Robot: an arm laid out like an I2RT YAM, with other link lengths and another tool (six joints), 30 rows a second.
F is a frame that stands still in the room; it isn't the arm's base.
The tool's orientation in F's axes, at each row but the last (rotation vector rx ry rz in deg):
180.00 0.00 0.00
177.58 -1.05 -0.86
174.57 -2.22 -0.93
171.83 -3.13 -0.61
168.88 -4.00 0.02
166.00 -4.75 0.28
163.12 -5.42 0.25
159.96 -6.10 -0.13
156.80 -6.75 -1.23
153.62 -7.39 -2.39
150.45 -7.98 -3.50
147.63 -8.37 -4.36
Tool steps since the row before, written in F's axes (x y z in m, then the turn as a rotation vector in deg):
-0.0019 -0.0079 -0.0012 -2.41 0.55 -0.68
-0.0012 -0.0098 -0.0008 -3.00 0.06 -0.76
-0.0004 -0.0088 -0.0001 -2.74 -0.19 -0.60
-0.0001 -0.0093 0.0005 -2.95 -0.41 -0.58
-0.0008 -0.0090 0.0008 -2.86 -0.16 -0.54
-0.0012 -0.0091 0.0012 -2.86 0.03 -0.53
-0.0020 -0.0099 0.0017 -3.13 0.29 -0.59
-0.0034 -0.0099 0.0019 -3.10 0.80 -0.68
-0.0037 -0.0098 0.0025 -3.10 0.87 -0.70
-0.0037 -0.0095 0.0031 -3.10 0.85 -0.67
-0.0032 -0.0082 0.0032 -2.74 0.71 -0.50
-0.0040 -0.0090 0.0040 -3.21 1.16 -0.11
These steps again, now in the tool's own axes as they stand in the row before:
-0.0019 0.0079 0.0012 -2.41 -0.55 0.68
-0.0011 0.0098 0.0012 -2.99 -0.06 0.79
-0.0002 0.0088 0.0009 -2.73 0.20 0.65
0.0002 0.0093 0.0008 -2.93 0.43 0.66
-0.0004 0.0090 0.0009 -2.85 0.19 0.57
-0.0007 0.0092 0.0010 -2.86 0.01 0.52
-0.0013 0.0101 0.0012 -3.15 -0.24 0.50
-0.0026 0.0102 0.0016 -3.16 -0.75 0.41
-0.0028 0.0103 0.0016 -3.16 -0.83 0.40
-0.0028 0.0102 0.0016 -3.16 -0.79 0.38
-0.0023 0.0090 0.0014 -2.79 -0.62 0.28
-0.0030 0.0101 0.0017 -3.32 -0.75 -0.25

